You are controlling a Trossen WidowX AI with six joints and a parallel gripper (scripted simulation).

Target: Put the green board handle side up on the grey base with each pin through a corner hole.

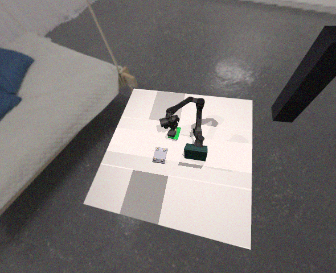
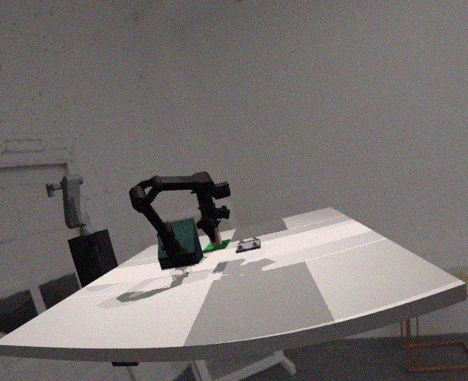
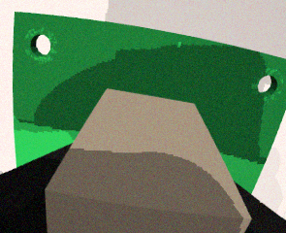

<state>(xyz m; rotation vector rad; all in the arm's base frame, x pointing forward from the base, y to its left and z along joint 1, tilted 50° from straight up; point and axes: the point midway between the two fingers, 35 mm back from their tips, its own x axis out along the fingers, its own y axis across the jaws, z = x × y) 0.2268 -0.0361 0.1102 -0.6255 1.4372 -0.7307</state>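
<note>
My gripper tip is now 20 cm to the right of the grey base, 10 cm short of it and 10 cm above it. Round my gripper tip: green board (right at my gripper tip).
</note>
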